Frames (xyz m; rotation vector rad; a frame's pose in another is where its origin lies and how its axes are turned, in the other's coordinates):
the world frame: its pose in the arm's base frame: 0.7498 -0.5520 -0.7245 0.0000 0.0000 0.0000
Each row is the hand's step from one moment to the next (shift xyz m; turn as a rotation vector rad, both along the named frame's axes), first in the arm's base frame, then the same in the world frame.
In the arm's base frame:
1: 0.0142 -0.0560 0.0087 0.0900 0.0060 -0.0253
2: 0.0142 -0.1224 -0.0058 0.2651 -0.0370 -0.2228
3: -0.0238 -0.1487 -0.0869 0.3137 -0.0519 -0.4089
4: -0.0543 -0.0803 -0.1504 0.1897 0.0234 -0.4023
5: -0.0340 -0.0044 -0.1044 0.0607 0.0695 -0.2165
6: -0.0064 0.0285 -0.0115 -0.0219 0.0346 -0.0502
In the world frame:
1: 0.0142 -0.0560 0.0087 0.0900 0.0060 -0.0253
2: 0.0142 -0.1224 -0.0058 0.2651 -0.0370 -0.2228
3: -0.0238 -0.1487 -0.0869 0.3137 -0.0519 -0.4089
4: -0.0543 -0.0803 -0.1504 0.1897 0.0234 -0.4023
5: -0.0340 -0.0044 -0.1044 0.0607 0.0695 -0.2165
6: -0.0064 0.0285 -0.0115 -0.0219 0.0346 -0.0502

